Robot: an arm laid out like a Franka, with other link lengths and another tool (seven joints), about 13 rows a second.
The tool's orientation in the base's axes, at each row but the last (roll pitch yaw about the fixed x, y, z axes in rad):
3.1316, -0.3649, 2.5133
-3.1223, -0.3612, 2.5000
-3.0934, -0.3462, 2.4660
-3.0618, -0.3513, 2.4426
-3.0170, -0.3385, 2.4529
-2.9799, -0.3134, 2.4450
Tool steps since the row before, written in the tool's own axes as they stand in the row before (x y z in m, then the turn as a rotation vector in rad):
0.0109, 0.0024, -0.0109, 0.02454, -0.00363, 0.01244
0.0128, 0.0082, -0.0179, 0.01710, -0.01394, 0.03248
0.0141, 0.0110, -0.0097, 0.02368, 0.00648, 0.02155
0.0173, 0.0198, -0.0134, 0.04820, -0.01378, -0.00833
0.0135, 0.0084, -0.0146, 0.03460, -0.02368, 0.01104
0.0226, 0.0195, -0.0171, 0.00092, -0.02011, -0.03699
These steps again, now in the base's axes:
-0.0037, 0.0055, 0.0141, -0.02421, 0.01325, -0.00290
0.0005, 0.0103, 0.0211, -0.03065, 0.00472, -0.02408
-0.0008, 0.0153, 0.0134, -0.01977, 0.02280, -0.01251
0.0041, 0.0238, 0.0170, -0.04058, 0.01703, 0.02541
0.0001, 0.0131, 0.0172, -0.04306, 0.00323, 0.00393
0.0009, 0.0280, 0.0200, -0.00019, -0.01796, 0.03809

